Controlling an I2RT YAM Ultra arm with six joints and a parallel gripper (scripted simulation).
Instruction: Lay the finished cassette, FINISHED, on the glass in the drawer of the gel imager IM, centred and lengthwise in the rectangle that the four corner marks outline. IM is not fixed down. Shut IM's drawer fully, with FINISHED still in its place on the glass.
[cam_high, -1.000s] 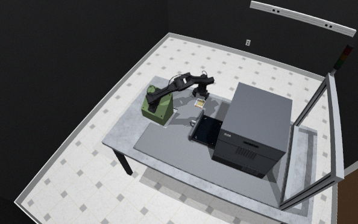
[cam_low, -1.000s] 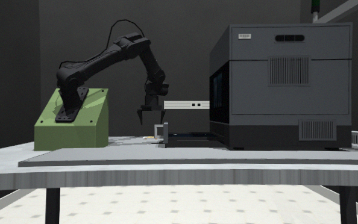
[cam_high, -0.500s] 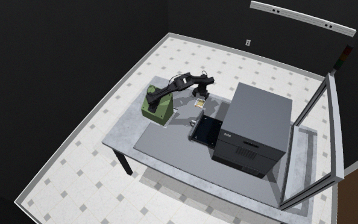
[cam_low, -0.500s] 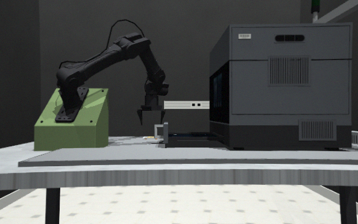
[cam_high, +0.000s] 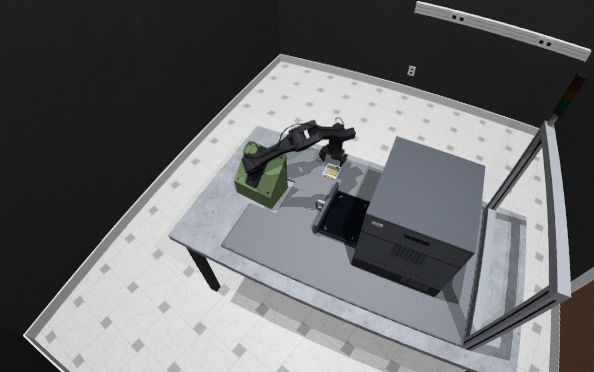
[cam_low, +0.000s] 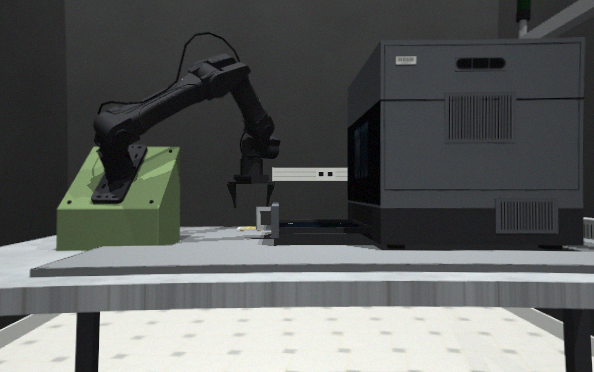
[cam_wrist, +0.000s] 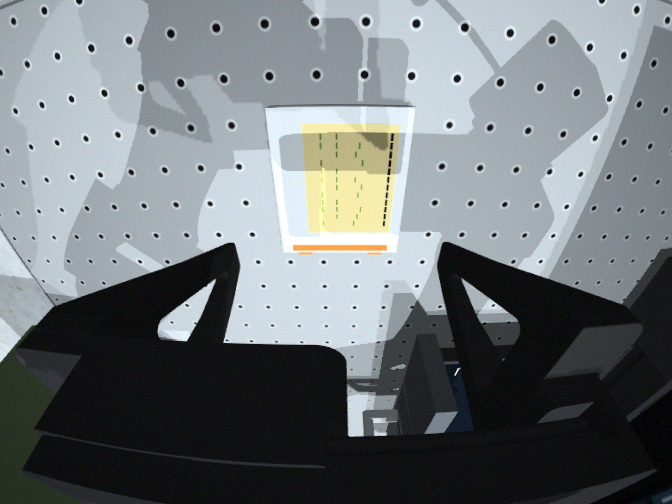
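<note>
My hand is 70 mm above the cassette. Round my hand: imager drawer 210 mm ahead, 240 mm to the right, 20 mm below.
</note>
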